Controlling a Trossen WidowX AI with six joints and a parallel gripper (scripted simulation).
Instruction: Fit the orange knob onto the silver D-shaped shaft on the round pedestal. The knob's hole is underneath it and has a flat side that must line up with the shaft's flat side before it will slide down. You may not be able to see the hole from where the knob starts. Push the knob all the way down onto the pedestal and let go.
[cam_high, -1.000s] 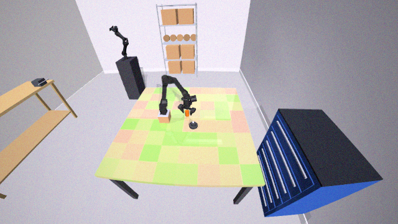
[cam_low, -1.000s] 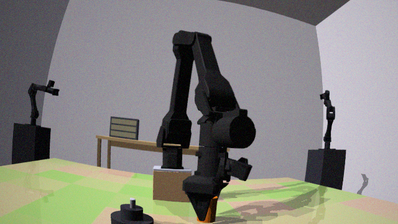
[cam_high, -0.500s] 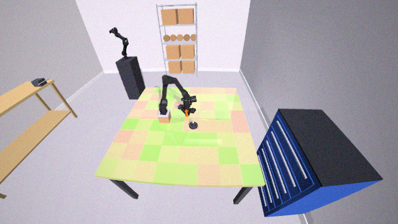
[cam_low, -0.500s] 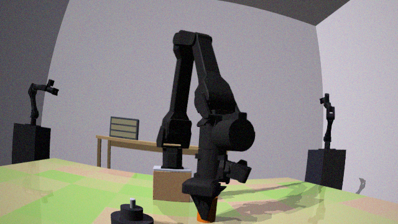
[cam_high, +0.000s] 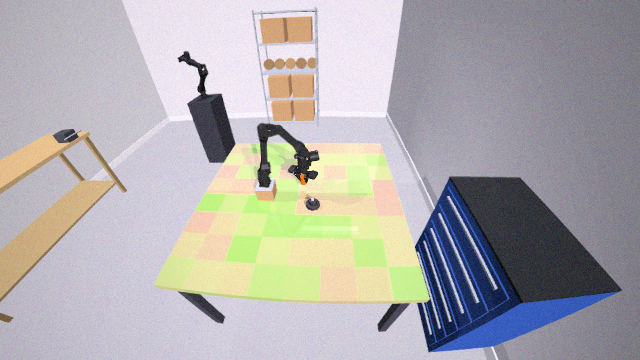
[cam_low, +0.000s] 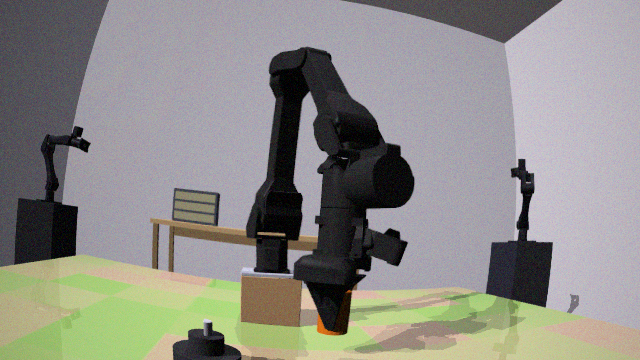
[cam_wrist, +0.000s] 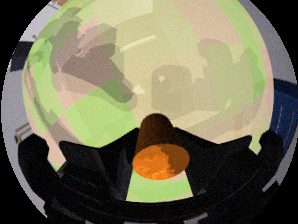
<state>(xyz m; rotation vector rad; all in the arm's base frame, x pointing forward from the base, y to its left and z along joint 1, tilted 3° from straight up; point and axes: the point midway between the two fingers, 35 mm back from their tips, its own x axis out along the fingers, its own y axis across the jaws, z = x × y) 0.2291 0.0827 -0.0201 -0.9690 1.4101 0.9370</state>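
Right now my gripper tip is 3 cm below the orange knob. The rest, counted from my gripper tip: round black pedestal: 8 cm ahead, 16 cm to the right, 2 cm below.
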